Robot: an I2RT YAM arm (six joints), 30 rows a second.
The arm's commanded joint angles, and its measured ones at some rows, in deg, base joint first. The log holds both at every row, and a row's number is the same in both.
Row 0, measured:
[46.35 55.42 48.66 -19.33 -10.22 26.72]
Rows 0 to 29, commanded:
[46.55 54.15 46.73 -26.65 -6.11 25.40]
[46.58 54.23 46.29 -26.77 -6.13 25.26]
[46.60 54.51 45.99 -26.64 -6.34 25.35]
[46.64 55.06 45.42 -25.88 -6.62 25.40]
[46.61 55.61 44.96 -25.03 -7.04 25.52]
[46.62 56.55 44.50 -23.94 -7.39 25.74]
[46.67 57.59 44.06 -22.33 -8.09 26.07]
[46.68 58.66 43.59 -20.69 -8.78 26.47]
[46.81 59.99 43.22 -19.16 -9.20 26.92]
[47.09 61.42 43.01 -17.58 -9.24 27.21]
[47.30 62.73 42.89 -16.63 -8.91 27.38]
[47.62 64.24 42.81 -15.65 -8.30 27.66]
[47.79 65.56 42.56 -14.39 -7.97 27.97]
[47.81 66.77 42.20 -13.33 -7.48 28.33]
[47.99 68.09 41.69 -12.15 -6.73 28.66]
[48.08 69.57 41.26 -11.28 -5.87 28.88]
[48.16 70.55 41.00 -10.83 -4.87 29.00]
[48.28 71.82 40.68 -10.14 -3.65 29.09]
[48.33 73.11 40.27 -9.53 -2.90 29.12]
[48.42 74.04 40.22 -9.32 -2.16 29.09]
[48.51 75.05 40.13 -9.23 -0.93 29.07]
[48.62 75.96 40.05 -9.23 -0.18 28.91]
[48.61 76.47 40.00 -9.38 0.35 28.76]
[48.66 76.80 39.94 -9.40 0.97 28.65]
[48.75 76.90 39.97 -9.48 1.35 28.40]
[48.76 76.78 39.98 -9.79 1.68 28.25]
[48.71 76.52 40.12 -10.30 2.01 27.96]
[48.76 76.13 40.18 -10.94 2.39 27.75]
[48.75 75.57 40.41 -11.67 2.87 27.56]
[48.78 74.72 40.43 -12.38 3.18 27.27]
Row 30, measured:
[48.29 76.69 40.42 -10.94 0.47 27.97]
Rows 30 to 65, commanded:
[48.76 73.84 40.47 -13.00 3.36 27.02]
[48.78 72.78 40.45 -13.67 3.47 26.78]
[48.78 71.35 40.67 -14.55 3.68 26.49]
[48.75 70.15 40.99 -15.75 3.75 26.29]
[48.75 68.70 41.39 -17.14 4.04 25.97]
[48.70 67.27 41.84 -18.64 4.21 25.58]
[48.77 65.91 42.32 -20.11 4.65 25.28]
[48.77 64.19 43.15 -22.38 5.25 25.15]
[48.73 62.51 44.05 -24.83 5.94 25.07]
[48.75 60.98 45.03 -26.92 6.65 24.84]
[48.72 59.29 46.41 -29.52 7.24 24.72]
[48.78 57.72 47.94 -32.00 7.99 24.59]
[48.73 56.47 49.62 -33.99 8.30 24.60]
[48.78 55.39 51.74 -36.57 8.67 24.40]
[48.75 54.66 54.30 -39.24 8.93 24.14]
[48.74 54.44 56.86 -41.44 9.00 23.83]
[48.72 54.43 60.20 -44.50 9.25 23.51]
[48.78 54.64 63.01 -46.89 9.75 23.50]
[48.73 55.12 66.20 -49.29 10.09 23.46]
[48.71 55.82 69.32 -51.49 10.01 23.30]
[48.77 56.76 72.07 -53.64 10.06 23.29]
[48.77 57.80 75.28 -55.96 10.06 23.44]
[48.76 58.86 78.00 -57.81 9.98 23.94]
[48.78 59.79 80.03 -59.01 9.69 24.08]
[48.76 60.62 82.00 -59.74 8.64 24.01]
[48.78 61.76 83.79 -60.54 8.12 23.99]
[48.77 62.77 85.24 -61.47 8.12 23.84]
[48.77 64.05 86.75 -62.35 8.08 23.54]
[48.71 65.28 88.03 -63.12 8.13 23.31]
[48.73 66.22 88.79 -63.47 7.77 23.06]
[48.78 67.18 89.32 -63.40 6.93 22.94]
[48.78 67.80 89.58 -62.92 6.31 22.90]
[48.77 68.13 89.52 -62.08 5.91 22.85]
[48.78 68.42 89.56 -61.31 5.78 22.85]
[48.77 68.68 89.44 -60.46 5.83 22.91]
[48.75 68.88 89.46 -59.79 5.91 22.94]
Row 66, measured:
[48.49 68.93 88.53 -59.02 6.72 23.38]
